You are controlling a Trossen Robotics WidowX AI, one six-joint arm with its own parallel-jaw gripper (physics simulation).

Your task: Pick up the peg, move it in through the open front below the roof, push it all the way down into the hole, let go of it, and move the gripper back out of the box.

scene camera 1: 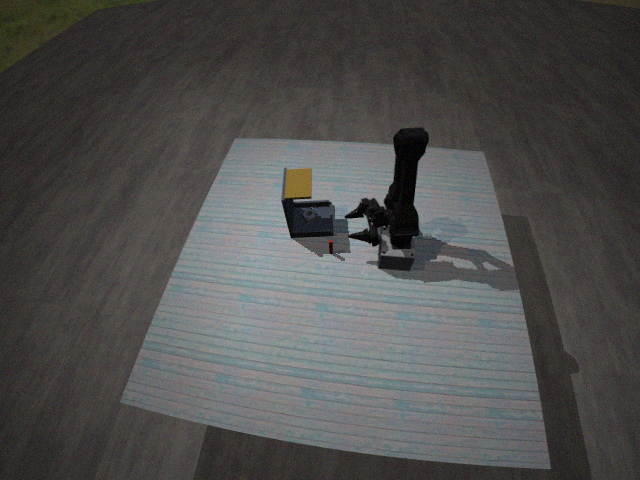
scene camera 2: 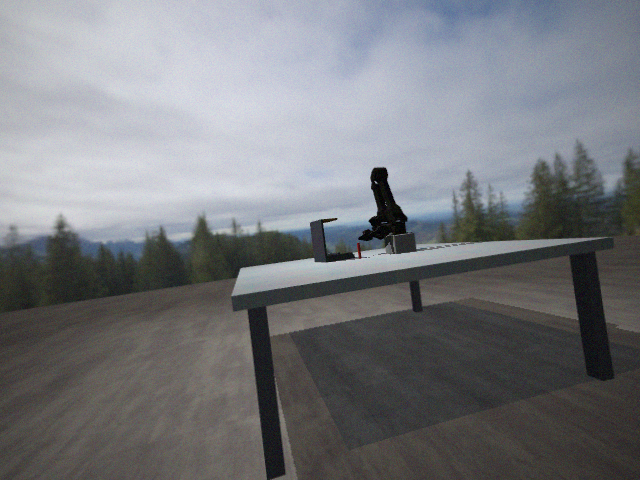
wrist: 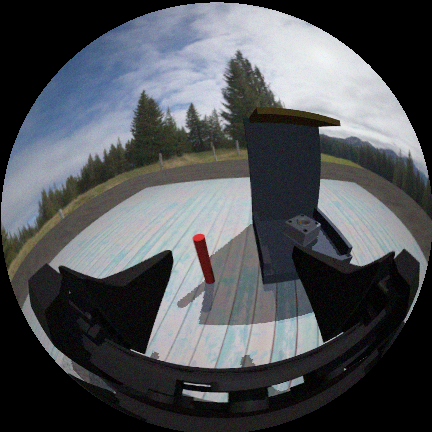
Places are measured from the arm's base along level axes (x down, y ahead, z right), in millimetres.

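Pixels of known places: gripper, between the fingertips: (scene camera 1: 346,226) (scene camera 2: 363,237) (wrist: 234,255); arm's base, origin of its link: (scene camera 1: 400,240) (scene camera 2: 399,233).
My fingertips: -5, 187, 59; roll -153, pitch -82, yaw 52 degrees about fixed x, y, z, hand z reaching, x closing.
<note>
For each thing: its middle in the pictures, then the offset to it from my fingertips, as dx, dy, dz. "pt": a spot on its surface instead.
- red peg, middle of its body: (wrist: 204,261) (scene camera 1: 330,246) (scene camera 2: 359,250) +64, +57, -45
- dark blue-grey box, middle of its body: (wrist: 304,183) (scene camera 1: 309,203) (scene camera 2: 331,239) -8, +136, +107
- yellow roof, a spot on its surface: (wrist: 295,117) pt -110, +135, +97
- grey block with a round hole, middle of its body: (wrist: 302,228) (scene camera 1: 309,215) +79, +144, +116
A red peg (scene camera 1: 330,246) (scene camera 2: 359,251) (wrist: 204,259) stands upright on the table, beside the box. The dark blue-grey box (scene camera 1: 313,227) (scene camera 2: 318,241) (wrist: 285,170) has a tall back wall, a low-rimmed floor and a yellow roof (scene camera 1: 298,183) (scene camera 2: 329,220) (wrist: 295,117) at the top of the wall. A grey block with a round hole (scene camera 1: 310,213) (wrist: 302,229) sits on the box floor. My gripper (scene camera 1: 348,226) (wrist: 234,255) is open and empty. It is above the table, between the arm's base and the box, apart from the peg. In the wrist view the peg shows between the fingers, nearer the left one.
The arm's base (scene camera 1: 395,259) (scene camera 2: 401,243) stands on the table (scene camera 1: 330,351) (scene camera 2: 413,272), to the right of the peg and box in both scene views. The box has low side rims and a wall behind the block. Shadows lie around the peg and box.
</note>
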